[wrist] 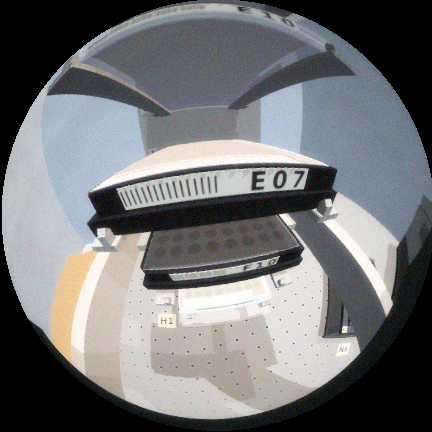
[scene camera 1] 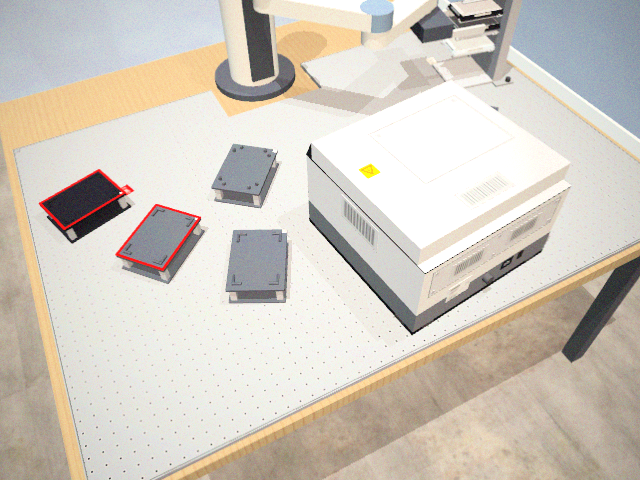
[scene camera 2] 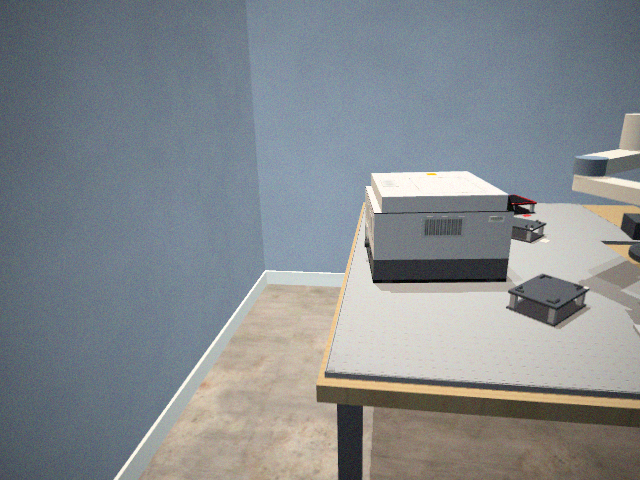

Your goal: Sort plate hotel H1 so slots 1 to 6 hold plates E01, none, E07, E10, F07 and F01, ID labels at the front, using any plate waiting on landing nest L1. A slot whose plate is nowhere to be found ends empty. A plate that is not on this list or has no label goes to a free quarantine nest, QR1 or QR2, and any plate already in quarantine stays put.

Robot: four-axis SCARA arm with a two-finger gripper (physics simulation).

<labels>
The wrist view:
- plate hotel H1: 206, 123
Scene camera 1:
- my gripper: 474, 18
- landing nest L1: 258, 257
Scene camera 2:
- nest N6: 537, 290
</labels>
